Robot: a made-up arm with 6 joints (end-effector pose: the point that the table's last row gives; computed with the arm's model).
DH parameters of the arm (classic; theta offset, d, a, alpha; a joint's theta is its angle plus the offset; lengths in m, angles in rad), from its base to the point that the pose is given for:
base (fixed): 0 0.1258 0 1.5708
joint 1: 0 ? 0.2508 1.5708
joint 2: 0 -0.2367 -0.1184 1.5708
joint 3: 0 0.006 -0.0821 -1.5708
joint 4: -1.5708 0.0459 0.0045 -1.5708
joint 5: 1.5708 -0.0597 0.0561 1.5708
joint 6: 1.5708 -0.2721 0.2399 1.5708
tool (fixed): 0 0.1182 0 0
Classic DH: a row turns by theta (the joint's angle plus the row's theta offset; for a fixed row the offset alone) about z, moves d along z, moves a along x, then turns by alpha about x.
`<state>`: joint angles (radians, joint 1 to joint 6).
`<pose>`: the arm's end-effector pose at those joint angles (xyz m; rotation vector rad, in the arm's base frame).
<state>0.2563 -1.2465 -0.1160 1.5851 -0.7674 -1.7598</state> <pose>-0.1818 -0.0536 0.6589 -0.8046 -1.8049 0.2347</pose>
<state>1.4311 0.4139 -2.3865 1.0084 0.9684 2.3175</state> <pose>-0.3412 0.1202 0.7084 -0.7334 -1.8431 0.7128</pose>
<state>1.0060 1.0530 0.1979 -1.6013 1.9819 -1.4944</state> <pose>0.1953 0.1271 0.0800 2.2088 -0.8914 -0.2122</pose>
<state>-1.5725 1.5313 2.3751 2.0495 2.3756 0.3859</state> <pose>0.4765 0.3774 0.1314 -1.9923 0.4580 -2.0899</pose>
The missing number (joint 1, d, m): -0.1016
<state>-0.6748 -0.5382 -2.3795 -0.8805 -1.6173 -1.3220</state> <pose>0.0412 0.2313 -0.1652 1.6537 2.2335 0.0126</pose>
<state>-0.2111 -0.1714 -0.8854 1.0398 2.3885 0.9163</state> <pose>0.4699 0.1053 0.3213 1.9300 -0.9677 1.2357</pose>
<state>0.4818 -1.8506 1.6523 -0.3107 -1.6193 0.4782</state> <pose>0.0266 0.1573 0.2797 2.5416 0.1968 -1.2497</pose>
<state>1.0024 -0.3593 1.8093 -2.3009 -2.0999 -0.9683</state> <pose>-0.3167 -0.1698 0.7437 0.5417 -2.0547 2.0285</pose>
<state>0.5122 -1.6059 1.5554 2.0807 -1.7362 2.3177</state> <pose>-0.1462 0.2294 0.4861 -0.3037 0.1521 3.0291</pose>
